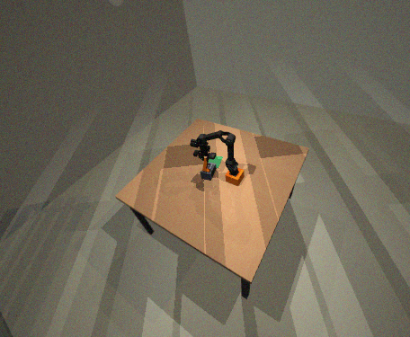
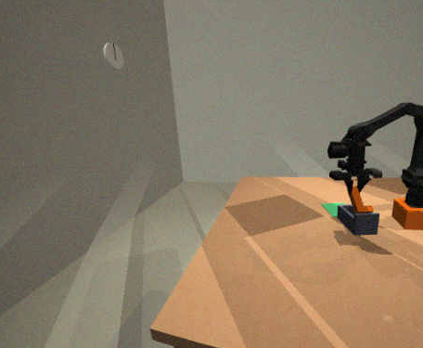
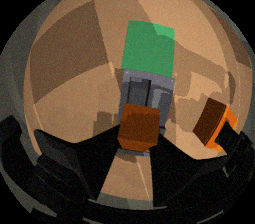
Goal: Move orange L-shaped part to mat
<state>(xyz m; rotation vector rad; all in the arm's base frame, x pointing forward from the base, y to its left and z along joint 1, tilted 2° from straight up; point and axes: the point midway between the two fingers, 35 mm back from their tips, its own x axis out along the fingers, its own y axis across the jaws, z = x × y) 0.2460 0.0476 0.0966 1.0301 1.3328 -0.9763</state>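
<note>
The green mat lies 15 cm below my gripper tip, 14 cm to the right of it and 3 cm ahead of it. The rest, counted from my gripper tip: orange L-shaped part 3 cm below, 2 cm to the left, 2 cm behind.
</note>
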